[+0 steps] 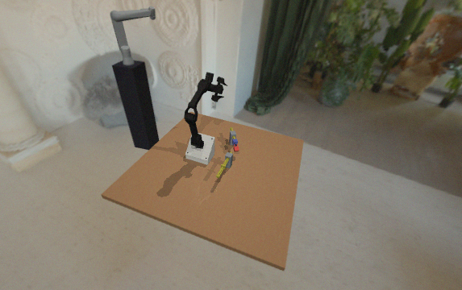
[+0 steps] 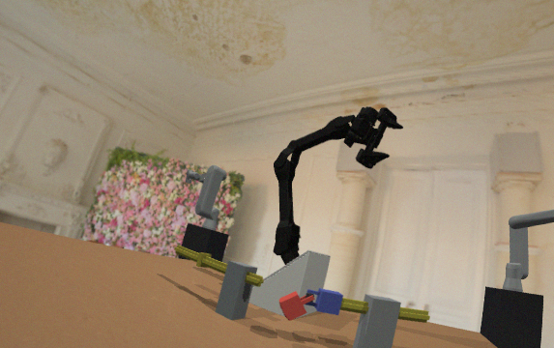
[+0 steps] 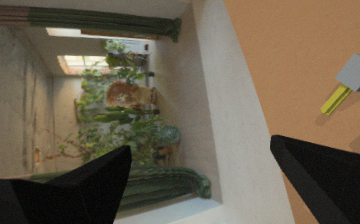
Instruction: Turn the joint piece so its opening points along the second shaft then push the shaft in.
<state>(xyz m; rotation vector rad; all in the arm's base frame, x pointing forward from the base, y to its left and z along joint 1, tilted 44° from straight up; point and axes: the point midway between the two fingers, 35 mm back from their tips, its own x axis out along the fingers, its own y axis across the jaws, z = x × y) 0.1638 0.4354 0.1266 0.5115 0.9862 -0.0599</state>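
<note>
Now: gripper tip 160 mm short of the red joint piece, 140 mm to the left of it and 450 mm above it.
</note>
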